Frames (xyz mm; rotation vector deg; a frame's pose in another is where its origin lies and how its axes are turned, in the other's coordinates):
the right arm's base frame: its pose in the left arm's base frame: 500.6 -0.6 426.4 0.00 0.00 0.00
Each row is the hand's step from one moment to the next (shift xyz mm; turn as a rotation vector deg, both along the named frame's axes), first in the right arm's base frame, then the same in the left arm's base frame.
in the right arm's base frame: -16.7 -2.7 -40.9 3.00 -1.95 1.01
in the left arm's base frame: -16.7 -2.7 -40.9 3.00 -1.95 1.01
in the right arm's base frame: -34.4 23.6 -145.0 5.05 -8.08 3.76
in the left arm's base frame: -34.4 23.6 -145.0 5.05 -8.08 3.76
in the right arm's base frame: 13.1 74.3 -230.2 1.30 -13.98 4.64
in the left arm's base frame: 13.1 74.3 -230.2 1.30 -13.98 4.64
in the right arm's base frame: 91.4 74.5 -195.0 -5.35 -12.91 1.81
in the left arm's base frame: 91.4 74.5 -195.0 -5.35 -12.91 1.81
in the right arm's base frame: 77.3 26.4 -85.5 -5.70 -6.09 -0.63
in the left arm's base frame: 77.3 26.4 -85.5 -5.70 -6.09 -0.63
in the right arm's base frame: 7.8 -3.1 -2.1 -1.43 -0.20 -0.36
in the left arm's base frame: 7.8 -3.1 -2.1 -1.43 -0.20 -0.36
